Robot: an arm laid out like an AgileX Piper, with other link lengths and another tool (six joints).
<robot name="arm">
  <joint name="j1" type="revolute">
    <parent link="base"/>
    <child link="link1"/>
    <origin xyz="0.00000 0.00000 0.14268"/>
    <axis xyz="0 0 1"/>
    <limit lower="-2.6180" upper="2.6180"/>
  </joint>
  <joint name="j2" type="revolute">
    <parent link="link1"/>
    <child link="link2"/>
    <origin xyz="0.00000 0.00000 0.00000" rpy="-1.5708 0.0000 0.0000"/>
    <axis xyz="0 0 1"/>
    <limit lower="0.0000" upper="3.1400"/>
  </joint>
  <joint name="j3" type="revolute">
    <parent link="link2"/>
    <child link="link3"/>
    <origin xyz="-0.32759 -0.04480 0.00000"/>
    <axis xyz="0 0 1"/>
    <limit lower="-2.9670" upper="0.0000"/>
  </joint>
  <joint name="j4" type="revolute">
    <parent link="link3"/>
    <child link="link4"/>
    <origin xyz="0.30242 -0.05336 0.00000" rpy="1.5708 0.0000 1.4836"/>
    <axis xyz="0 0 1"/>
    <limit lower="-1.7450" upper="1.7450"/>
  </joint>
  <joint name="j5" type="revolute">
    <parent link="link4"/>
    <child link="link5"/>
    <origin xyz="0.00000 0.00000 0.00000" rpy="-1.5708 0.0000 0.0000"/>
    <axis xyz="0 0 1"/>
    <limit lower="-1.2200" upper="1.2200"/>
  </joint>
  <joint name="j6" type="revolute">
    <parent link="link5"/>
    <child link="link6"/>
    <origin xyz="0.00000 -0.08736 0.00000" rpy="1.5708 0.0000 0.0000"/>
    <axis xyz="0 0 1"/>
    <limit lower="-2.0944" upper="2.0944"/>
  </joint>
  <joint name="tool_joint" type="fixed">
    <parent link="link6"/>
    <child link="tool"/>
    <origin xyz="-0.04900 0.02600 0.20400" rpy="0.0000 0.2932 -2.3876"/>
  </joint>
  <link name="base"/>
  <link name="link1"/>
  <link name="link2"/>
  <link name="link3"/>
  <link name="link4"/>
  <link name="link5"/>
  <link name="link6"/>
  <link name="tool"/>
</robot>
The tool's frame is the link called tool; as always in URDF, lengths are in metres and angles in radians.
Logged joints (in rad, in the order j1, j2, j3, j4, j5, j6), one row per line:
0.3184, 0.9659, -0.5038, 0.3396, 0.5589, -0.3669
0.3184, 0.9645, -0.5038, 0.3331, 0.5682, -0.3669
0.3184, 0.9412, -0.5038, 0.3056, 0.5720, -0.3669
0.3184, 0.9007, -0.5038, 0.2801, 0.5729, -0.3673
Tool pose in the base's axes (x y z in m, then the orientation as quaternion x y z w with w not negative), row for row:
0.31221, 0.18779, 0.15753, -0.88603, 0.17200, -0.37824, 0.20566
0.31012, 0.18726, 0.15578, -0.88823, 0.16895, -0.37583, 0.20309
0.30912, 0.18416, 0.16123, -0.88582, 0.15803, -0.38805, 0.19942
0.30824, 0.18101, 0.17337, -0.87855, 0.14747, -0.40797, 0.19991
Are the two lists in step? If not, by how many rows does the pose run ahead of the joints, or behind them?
They are in step.
